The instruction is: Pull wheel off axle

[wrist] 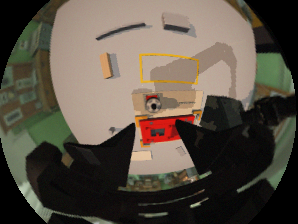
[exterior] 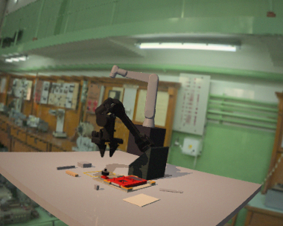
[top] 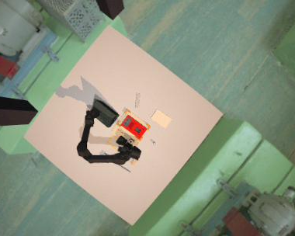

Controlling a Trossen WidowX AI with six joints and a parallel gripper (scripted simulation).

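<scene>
My gripper tip is now 10 mm past the grey wheel and 90 mm above it. Also, from my gripper tip: tan card (60 mm ahead, 310 mm to the left, 120 mm below); grey block (70 mm behind, 250 mm to the right, 110 mm below); grey strip (190 mm behind, 300 mm to the left, 120 mm below).
</scene>
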